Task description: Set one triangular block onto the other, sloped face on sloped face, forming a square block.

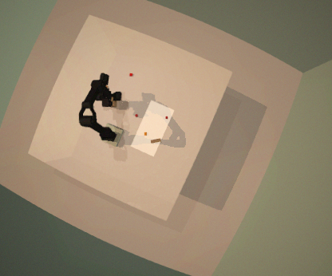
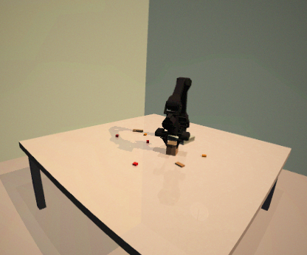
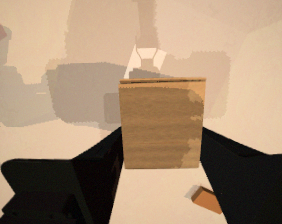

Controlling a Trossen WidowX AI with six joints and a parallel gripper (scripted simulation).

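Right now the wooden triangular block is 1 cm ahead of my gripper tip and 1 cm above it. Round my gripper tip: brown piece: 7 cm ahead, 12 cm to the left, 4 cm below.
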